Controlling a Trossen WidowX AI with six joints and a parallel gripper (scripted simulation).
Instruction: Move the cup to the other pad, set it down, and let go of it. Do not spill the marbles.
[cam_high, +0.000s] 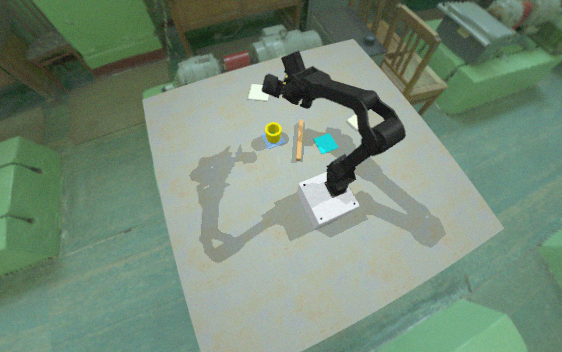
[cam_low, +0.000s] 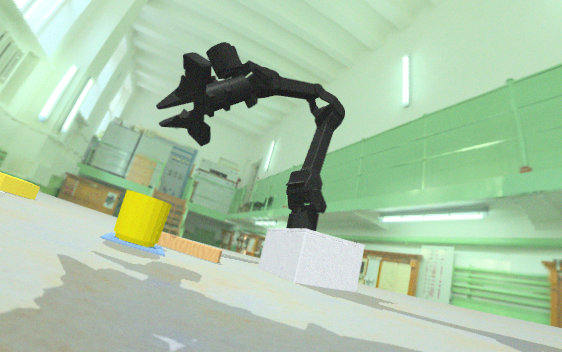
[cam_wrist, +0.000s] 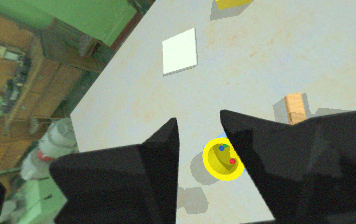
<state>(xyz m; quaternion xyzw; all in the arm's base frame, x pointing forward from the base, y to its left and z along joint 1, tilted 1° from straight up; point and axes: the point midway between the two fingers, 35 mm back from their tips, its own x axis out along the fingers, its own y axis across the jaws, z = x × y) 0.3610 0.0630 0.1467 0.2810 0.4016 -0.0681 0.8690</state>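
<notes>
Right now my gripper tip is 5 cm past the yellow cup, 5 cm to the right of it and 18 cm above it. Also, from my gripper tip: cyan pad: 16 cm behind, 16 cm to the right, 23 cm below; wooden bar: 10 cm behind, 6 cm to the right, 22 cm below; light blue pad: 4 cm behind, 5 cm to the left, 23 cm below.
</notes>
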